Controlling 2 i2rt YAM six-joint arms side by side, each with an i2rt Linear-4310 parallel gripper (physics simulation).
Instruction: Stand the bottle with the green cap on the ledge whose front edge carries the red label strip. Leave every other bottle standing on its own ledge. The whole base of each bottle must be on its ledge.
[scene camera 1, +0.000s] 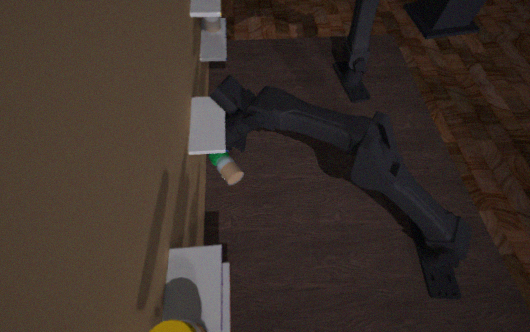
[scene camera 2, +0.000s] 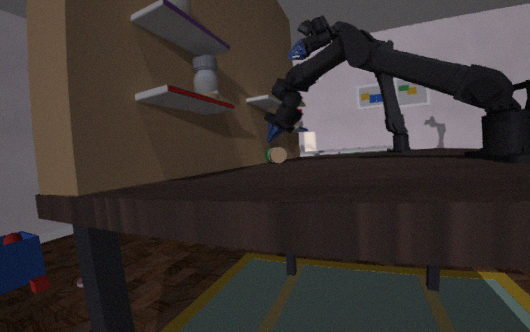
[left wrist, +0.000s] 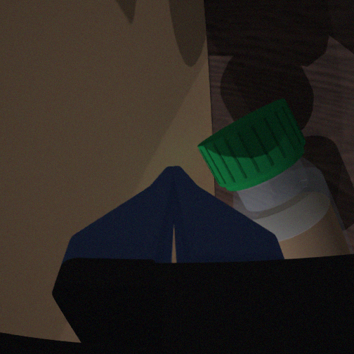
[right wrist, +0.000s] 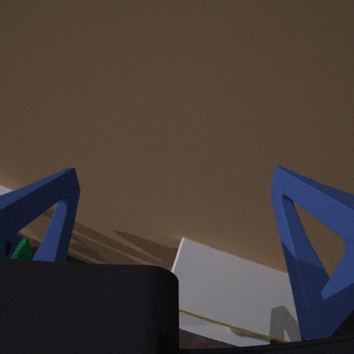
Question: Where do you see a bare ledge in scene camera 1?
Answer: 207, 135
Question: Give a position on a panel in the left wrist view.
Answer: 103, 103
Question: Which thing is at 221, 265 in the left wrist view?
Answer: My left gripper.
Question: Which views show the grey-capped bottle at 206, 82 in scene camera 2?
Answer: Scene camera 2 only.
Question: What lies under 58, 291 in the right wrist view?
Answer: My right gripper.
